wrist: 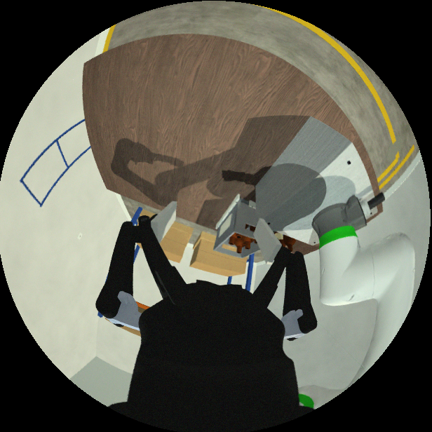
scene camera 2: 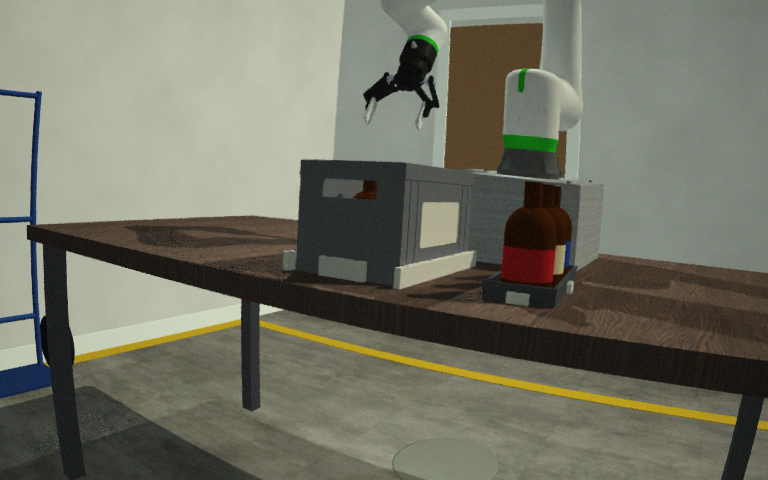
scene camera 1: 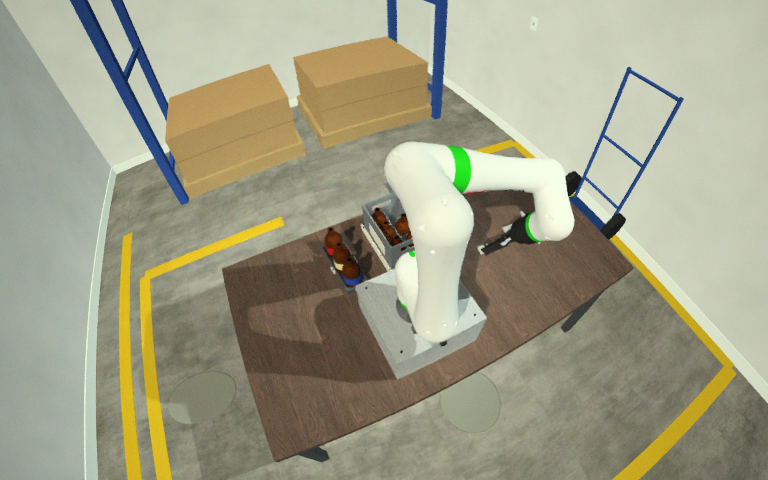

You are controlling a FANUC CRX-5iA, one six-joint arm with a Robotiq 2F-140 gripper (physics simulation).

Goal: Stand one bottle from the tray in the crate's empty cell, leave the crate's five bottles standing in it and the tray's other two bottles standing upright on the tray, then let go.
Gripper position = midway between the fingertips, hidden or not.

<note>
In view: my gripper (scene camera 2: 391,123), a red-label bottle (scene camera 2: 529,248), a cream-labelled bottle (scene camera 2: 548,190) and a pale rail (scene camera 2: 416,273).
My gripper is seen too in the wrist view (wrist: 217,218). The wrist view does not show the red-label bottle, which is hidden by my gripper.
</note>
